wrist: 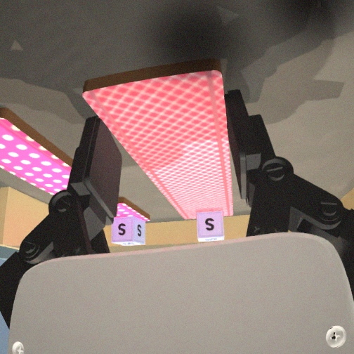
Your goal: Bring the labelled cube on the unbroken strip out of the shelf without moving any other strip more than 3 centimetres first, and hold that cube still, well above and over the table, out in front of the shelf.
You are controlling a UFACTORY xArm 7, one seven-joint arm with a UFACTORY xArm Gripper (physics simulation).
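Note:
A long red checked strip [185, 120] runs in one piece from its near end, high in the view, toward the back. A cube marked S [209, 226] stands at its far end. My gripper [167, 124] has its fingers against both long edges of the strip near its near end, so it is shut on the red strip. A second cube marked S [128, 230] is at the far end of a pink dotted strip to the left. That pink strip shows as a near piece [32, 157] and a far piece [132, 210]. The left finger hides the stretch between them.
Tan shelf wall parts show at the left [22, 215] and as a low band behind the cubes [172, 232]. A grey surface [300, 145] with dark shadows lies around the strips. My gripper's pale palm fills the bottom of the view.

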